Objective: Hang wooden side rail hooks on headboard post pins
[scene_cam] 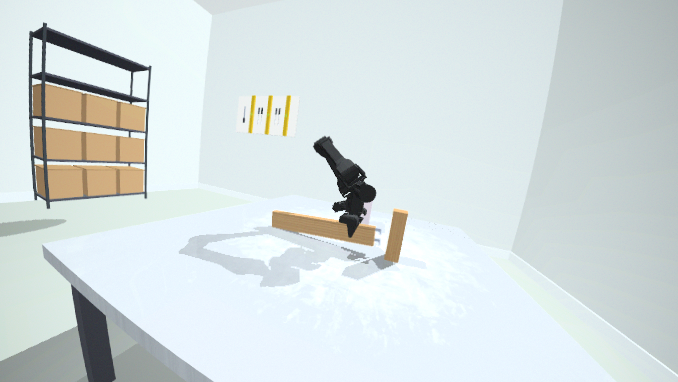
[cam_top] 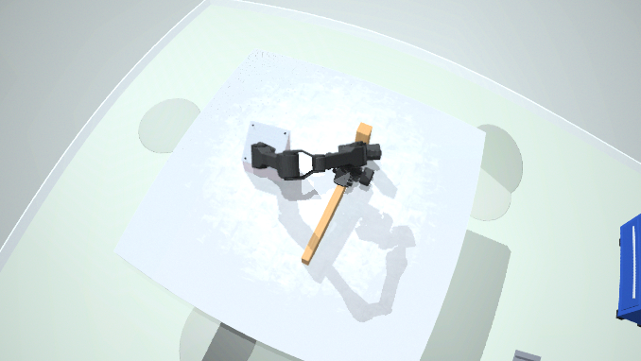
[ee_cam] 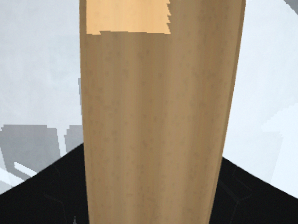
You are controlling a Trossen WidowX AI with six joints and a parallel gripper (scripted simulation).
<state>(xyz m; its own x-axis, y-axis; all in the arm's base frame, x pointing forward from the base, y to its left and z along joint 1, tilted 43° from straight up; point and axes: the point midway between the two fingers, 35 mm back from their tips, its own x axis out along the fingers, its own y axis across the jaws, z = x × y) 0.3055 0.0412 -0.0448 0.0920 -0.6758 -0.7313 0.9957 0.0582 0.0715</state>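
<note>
Right now my gripper tip is 16 cm to the right of the wooden headboard post and 4 cm below it.
</note>
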